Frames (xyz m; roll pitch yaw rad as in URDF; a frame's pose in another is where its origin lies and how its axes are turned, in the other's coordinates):
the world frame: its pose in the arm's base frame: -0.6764 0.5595 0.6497 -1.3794 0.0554 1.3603
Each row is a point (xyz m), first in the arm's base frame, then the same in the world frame.
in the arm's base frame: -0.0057 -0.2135 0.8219
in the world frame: -0.6244 -0.2908 -0.7763
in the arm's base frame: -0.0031 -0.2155 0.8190
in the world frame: -0.6256 -0.2885 -0.7797
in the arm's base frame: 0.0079 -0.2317 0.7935
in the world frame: -0.6377 -0.2654 -0.7986
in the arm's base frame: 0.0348 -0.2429 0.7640
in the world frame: -0.6414 -0.2417 -0.8324
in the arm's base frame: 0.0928 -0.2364 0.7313
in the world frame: -0.6212 -0.2211 -0.8928
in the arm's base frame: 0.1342 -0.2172 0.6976
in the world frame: -0.5919 -0.1965 -0.9347
